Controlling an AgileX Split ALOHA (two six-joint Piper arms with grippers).
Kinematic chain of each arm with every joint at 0, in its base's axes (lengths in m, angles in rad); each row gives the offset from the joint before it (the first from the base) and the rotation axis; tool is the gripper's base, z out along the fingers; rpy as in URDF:
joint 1: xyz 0 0 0.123 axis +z
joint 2: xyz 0 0 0 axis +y
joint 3: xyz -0.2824 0 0.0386 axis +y
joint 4: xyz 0.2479 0 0.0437 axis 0.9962 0 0.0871
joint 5: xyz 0 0 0 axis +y
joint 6: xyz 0.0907 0 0.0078 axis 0.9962 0 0.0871
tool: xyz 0 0 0 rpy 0 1.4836 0
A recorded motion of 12 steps. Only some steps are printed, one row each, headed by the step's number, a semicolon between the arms.
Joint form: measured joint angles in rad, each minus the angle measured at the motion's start. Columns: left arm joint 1, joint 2, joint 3, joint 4, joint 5, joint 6; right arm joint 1, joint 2, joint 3, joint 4, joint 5, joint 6.
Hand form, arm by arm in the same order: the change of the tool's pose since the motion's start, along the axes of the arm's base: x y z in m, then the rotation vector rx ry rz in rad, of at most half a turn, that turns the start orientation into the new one. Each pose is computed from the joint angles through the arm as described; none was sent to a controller.
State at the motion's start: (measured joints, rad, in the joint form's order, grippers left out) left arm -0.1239 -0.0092 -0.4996 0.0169 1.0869 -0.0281; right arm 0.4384 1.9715 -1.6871 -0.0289 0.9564 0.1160
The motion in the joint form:
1: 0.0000 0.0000 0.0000 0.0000 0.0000 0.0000; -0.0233 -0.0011 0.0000 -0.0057 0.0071 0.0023
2: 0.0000 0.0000 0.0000 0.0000 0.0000 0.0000; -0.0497 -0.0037 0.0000 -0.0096 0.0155 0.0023
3: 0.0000 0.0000 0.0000 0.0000 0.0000 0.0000; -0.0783 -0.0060 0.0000 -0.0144 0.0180 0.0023
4: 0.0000 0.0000 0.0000 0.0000 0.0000 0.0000; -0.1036 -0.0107 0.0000 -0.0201 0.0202 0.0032
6: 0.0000 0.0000 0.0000 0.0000 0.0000 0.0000; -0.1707 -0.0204 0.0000 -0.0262 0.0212 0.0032
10: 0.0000 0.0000 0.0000 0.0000 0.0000 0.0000; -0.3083 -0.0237 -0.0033 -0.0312 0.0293 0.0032
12: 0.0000 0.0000 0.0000 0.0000 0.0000 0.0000; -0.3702 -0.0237 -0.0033 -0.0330 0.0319 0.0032
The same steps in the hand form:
1: 0.0000 0.0000 0.0000 0.0000 0.0000 0.0000; 0.0036 -0.0099 0.0002 -0.0067 0.0035 -0.0245
2: 0.0000 0.0000 0.0000 0.0000 0.0000 0.0000; 0.0072 -0.0211 0.0011 -0.0126 0.0073 -0.0505
3: 0.0000 0.0000 0.0000 0.0000 0.0000 0.0000; 0.0112 -0.0331 0.0020 -0.0169 0.0058 -0.0783
4: 0.0000 0.0000 0.0000 0.0000 0.0000 0.0000; 0.0142 -0.0441 0.0039 -0.0208 0.0017 -0.1035
6: 0.0000 0.0000 0.0000 0.0000 0.0000 0.0000; 0.0213 -0.0725 0.0081 -0.0234 -0.0079 -0.1696
10: 0.0000 0.0000 0.0000 0.0000 0.0000 0.0000; 0.0316 -0.1308 0.0102 -0.0291 -0.0063 -0.3068
12: 0.0000 0.0000 0.0000 0.0000 0.0000 0.0000; 0.0337 -0.1573 0.0101 -0.0318 -0.0033 -0.3685

